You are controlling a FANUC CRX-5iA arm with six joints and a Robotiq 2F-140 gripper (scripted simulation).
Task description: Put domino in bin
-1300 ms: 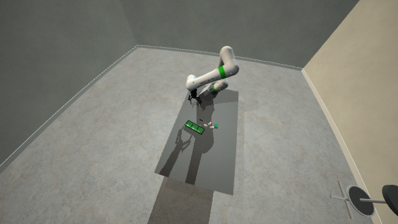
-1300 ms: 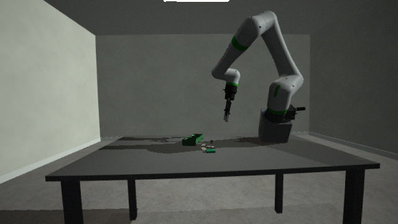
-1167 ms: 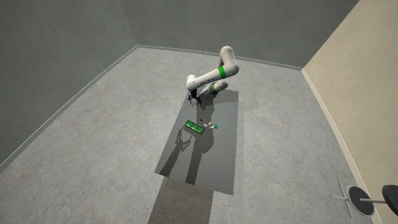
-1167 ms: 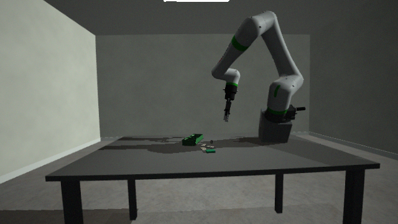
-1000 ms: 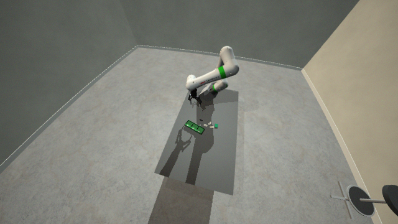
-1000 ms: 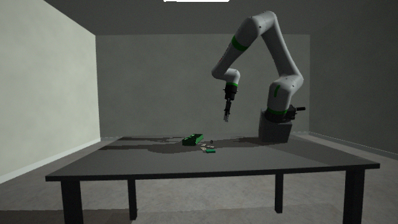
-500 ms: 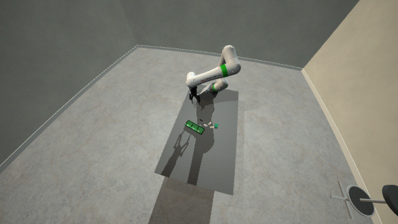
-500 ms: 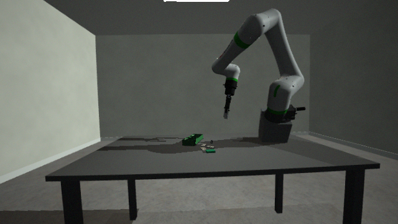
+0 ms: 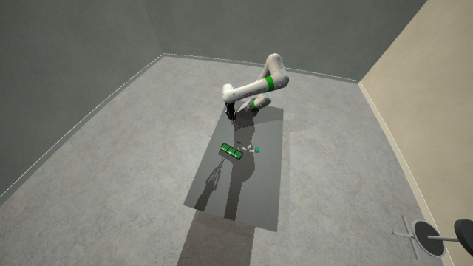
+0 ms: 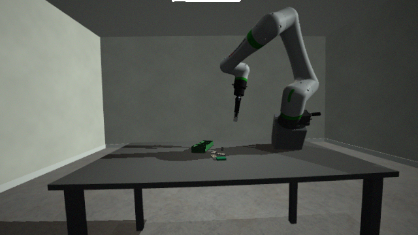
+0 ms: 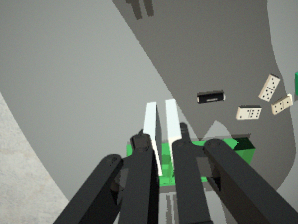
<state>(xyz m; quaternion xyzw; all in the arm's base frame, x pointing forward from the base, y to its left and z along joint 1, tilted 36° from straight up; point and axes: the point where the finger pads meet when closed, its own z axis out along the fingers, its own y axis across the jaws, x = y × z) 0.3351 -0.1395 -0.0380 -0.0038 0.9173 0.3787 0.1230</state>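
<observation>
Right now my hand is 23 cm short of the green three-compartment bin, 8 cm to the right of it and 20 cm above it. Round my hand: green block (10 cm ahead, 34 cm to the left, 21 cm below); then small dark piece (10 cm ahead, 12 cm to the left, 21 cm below).
</observation>
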